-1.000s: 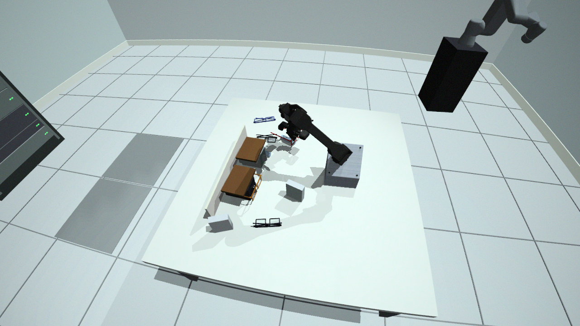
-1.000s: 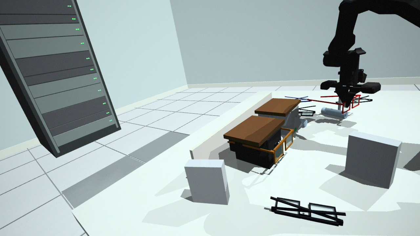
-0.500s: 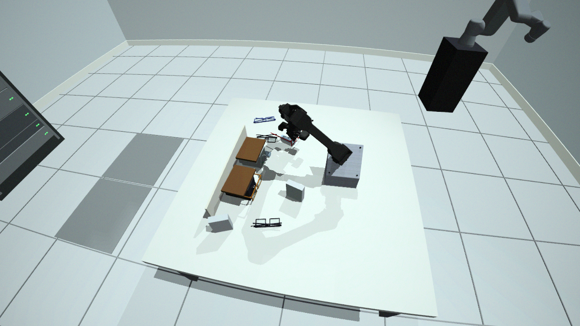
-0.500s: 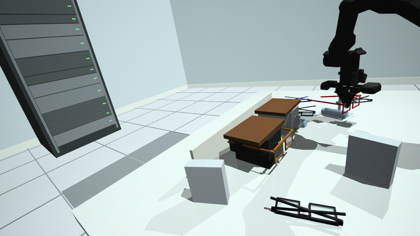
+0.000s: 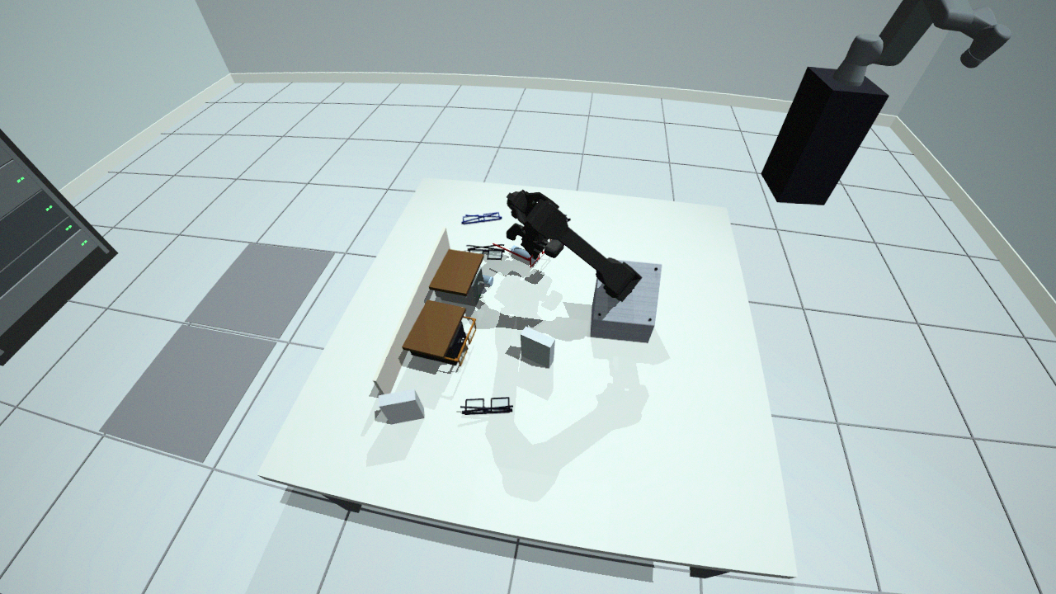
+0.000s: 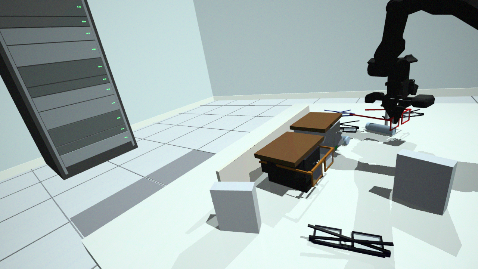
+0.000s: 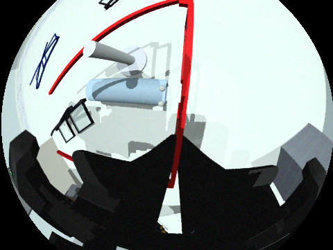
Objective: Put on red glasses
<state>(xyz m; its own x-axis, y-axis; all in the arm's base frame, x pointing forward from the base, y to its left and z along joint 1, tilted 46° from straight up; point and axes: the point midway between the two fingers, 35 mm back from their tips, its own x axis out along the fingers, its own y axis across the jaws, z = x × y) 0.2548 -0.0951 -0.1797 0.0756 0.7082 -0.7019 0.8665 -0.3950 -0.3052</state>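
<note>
My gripper tip is 2 cm short of the grey post, 9 cm to the left of it and 3 cm above it. Round my gripper tip: black head 24 cm ahead, 34 cm to the left; then light grey head 21 cm ahead, 12 cm to the left; then low wall 35 cm ahead, 21 cm to the left.
</note>
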